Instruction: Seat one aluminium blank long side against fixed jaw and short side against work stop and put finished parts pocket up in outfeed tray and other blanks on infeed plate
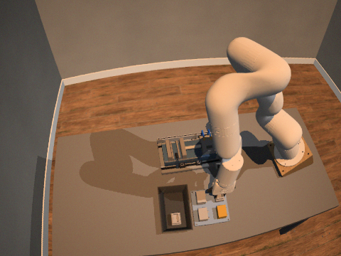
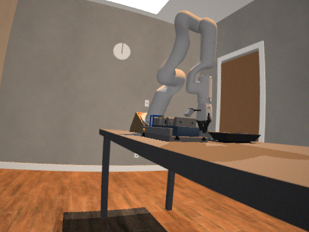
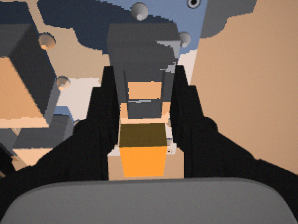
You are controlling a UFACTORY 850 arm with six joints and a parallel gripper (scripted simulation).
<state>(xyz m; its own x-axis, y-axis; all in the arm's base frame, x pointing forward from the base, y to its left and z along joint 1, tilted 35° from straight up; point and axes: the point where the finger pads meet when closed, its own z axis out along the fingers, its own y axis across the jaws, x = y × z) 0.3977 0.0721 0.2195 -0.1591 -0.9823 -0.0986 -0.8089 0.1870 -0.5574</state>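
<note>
Right now the brass blank is 2 cm ahead of my hand, 9 cm to the left of it and 3 cm below it. Also, from my hand: vise 6 cm ahead, 27 cm to the right, 1 cm below.
</note>
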